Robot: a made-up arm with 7 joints. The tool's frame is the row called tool. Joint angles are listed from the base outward.
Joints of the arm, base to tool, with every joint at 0 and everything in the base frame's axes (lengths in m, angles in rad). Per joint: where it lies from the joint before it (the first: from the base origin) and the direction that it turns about. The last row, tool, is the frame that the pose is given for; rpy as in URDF.
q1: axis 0 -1 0 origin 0.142 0.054 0.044
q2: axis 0 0 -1 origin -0.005 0.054 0.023
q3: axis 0 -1 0 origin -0.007 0.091 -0.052
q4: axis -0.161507 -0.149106 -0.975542 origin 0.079 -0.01 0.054
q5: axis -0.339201 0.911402 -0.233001 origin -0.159 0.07 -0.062
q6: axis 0 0 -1 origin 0.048 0.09 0.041
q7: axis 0 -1 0 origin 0.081 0.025 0.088
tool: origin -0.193 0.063 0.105 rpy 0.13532 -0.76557 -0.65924
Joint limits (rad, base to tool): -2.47..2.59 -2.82..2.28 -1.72..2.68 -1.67..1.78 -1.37..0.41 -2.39..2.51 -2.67..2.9
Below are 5 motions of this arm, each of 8 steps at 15 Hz.
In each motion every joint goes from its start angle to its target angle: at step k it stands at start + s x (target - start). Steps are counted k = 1, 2, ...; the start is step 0. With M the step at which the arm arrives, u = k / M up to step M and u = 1 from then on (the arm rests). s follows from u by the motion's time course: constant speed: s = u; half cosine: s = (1 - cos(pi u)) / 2; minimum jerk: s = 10 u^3 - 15 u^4 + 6 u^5.
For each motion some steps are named. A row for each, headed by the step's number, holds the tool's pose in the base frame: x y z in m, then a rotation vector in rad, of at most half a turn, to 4 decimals.
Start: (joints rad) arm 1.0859 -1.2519 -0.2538 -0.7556 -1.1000 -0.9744 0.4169
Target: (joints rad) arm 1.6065 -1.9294 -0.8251 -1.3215 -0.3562 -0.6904 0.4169
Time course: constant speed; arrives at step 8
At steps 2, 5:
2: 0.1118 -0.0693 0.1838 1.1506 -0.0785 2.2402
5: 0.0462 0.0567 0.2478 0.4368 0.2430 2.0098

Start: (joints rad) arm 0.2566 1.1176 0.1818 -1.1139 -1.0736 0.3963 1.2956
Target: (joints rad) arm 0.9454 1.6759 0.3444 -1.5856 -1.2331 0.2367 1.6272
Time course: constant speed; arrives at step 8
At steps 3, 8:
3: 0.0621 0.3450 0.0214 -1.0420 2.1366 0.7850
8: 0.0823 0.3275 0.0190 -0.9955 1.5615 0.2877

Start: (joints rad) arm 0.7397 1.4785 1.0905 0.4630 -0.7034 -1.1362 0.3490
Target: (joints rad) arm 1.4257 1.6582 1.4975 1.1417 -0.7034 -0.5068 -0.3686
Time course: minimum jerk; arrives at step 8
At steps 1, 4, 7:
1: 0.4401 0.2606 0.0606 1.8976 2.3629 0.5731
4: 0.4642 0.2194 0.3243 1.3388 1.4816 1.4342
7: 0.2411 0.1824 0.5517 0.4641 0.7356 1.6444

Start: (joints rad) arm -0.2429 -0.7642 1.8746 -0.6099 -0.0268 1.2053 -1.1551
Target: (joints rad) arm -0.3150 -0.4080 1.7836 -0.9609 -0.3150 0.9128 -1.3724
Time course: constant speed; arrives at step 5
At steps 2, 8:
2: -0.2371 -0.0259 0.0672 0.6898 -0.6726 -0.1179
8: -0.2474 -0.0010 0.1063 0.2757 -0.7456 0.1106

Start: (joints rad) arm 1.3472 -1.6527 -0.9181 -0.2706 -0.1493 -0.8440 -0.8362
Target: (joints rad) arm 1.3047 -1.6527 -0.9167 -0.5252 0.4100 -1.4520 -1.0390
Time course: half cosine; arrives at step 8
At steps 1, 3, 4, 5, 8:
1: -0.2238 0.2662 -0.1288 -1.7568 -0.0649 1.4329
3: -0.2055 0.2837 -0.1460 -1.8759 0.2426 1.5076
4: -0.1928 0.2907 -0.1597 -1.9404 0.4710 1.5571
5: -0.1808 0.2933 -0.1739 -1.9867 0.7076 1.6030
8: -0.1632 0.2894 -0.1961 -2.0187 1.1042 1.6665

